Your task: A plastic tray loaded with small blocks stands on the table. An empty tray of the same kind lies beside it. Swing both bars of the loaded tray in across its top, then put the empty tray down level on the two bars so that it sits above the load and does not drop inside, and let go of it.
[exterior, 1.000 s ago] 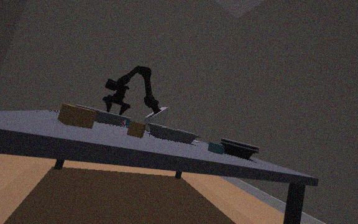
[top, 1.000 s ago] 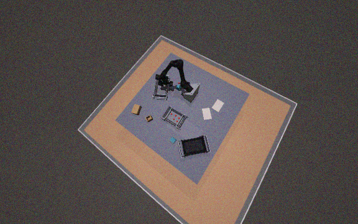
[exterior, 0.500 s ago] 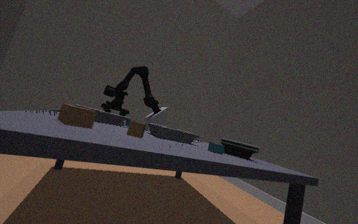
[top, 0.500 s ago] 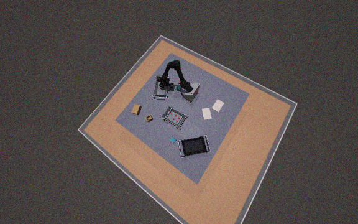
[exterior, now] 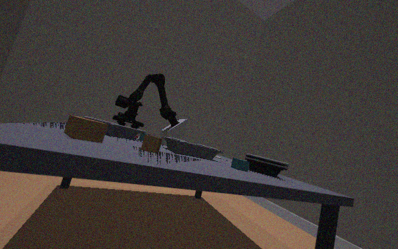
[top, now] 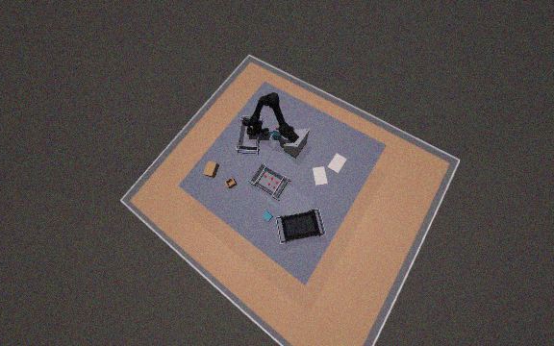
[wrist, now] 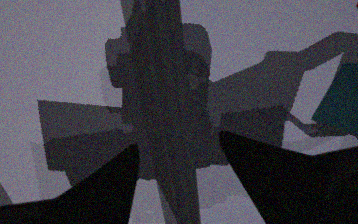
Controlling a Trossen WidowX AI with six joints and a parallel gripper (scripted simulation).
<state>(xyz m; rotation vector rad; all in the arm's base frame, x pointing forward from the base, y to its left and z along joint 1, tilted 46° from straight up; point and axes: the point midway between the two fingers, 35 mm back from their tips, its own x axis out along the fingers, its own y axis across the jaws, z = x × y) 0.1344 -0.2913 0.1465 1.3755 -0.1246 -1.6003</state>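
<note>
The grey tray is 50 mm ahead of my gripper tip, 70 mm to the right of it and 30 mm above it.
</note>
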